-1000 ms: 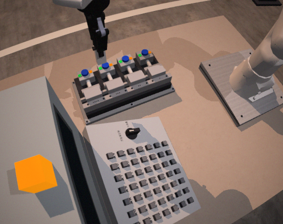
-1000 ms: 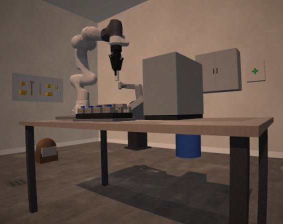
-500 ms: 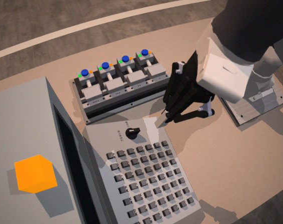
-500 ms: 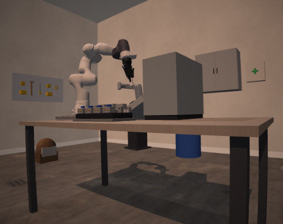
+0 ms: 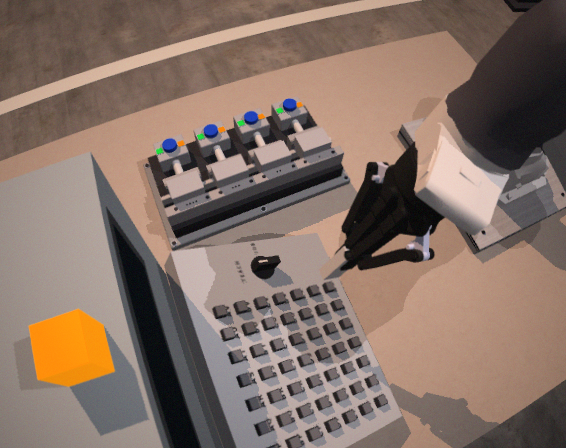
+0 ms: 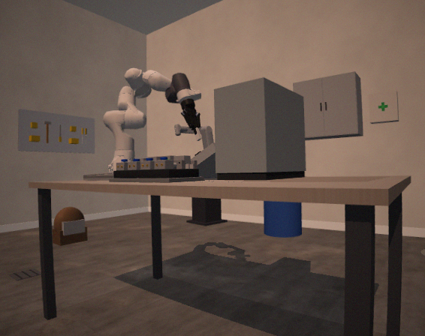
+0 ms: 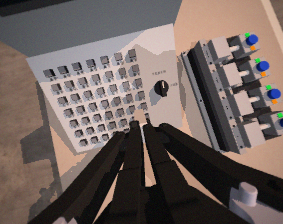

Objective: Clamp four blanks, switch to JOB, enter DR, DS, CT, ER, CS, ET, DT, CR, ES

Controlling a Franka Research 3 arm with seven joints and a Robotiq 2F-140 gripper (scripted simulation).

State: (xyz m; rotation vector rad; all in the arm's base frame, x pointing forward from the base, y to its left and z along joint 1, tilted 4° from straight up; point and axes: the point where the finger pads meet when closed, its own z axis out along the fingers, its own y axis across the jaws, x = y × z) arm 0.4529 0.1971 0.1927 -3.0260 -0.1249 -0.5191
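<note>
Now: the selector 120 mm below my hand, 90 mm ahead of it and 60 mm to the right of it. The rest, counted from my hand: key panel (160 mm below, 90 mm ahead, 50 mm to the left).
</note>
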